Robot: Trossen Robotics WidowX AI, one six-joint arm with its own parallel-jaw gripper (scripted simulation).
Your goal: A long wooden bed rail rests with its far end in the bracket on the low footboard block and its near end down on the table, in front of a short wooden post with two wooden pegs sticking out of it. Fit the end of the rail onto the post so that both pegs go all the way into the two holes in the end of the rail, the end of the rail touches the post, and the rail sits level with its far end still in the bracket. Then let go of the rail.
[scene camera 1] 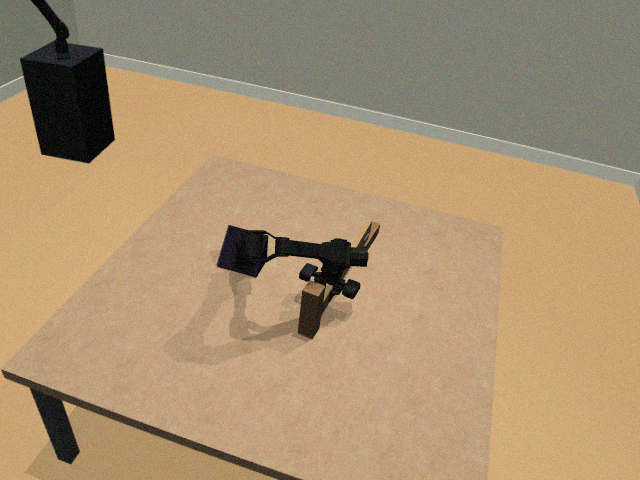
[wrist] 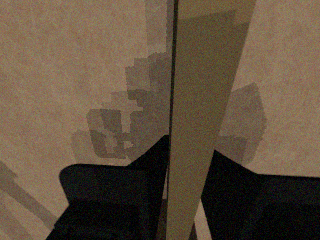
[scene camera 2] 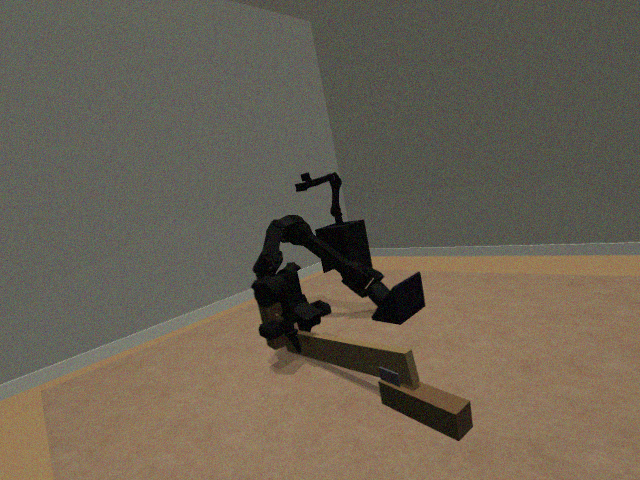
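Observation:
You'd see my gripper (scene camera 2: pixel 302 350) here, and it's the same gripper (scene camera 1: pixel 326 299) from the other scene camera, plus the gripper (wrist: pixel 178 139) from the wrist. There's a long wooden rail (scene camera 2: pixel 364 357) too, and I can see that rail (wrist: pixel 206 51) from the wrist as well.

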